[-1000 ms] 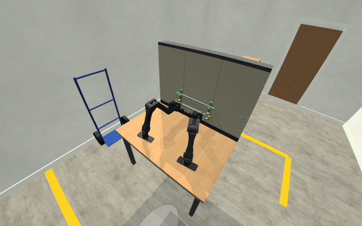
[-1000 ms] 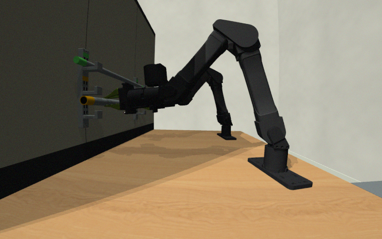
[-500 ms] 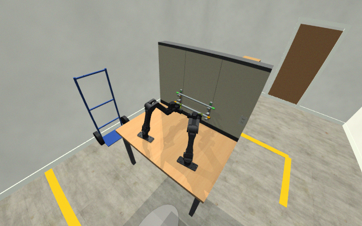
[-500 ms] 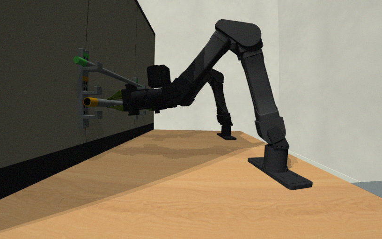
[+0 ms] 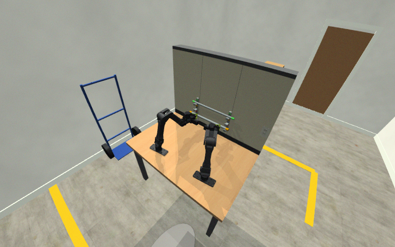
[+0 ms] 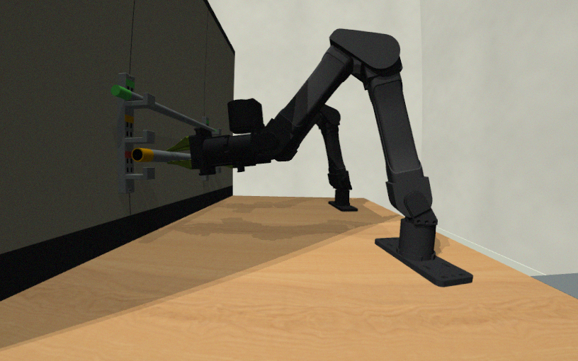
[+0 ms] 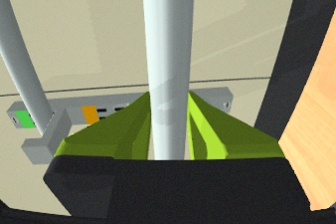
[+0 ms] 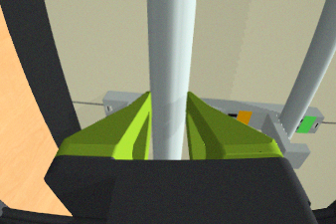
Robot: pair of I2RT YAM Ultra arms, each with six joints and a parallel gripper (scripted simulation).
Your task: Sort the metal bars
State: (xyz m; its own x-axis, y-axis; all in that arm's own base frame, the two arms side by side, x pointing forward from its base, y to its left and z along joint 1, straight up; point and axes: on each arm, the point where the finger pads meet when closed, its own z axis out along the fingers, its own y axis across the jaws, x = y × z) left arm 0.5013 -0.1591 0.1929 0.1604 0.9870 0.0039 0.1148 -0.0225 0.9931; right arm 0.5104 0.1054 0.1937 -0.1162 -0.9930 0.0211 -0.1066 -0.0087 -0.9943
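Right now the orange-ended bar is 150 mm to the right of my left hand. From my left hand the other things lie so: wall panel 140 mm ahead, 170 mm to the right, 230 mm above; green-ended bar 40 mm ahead, 160 mm to the right, 120 mm above.
My right gripper is now 10 mm short of the orange-ended bar and 150 mm to the right of it. Also, from my right hand: wall panel 150 mm ahead, 120 mm to the left, 230 mm above; then green-ended bar 60 mm ahead, 140 mm to the left, 120 mm above.
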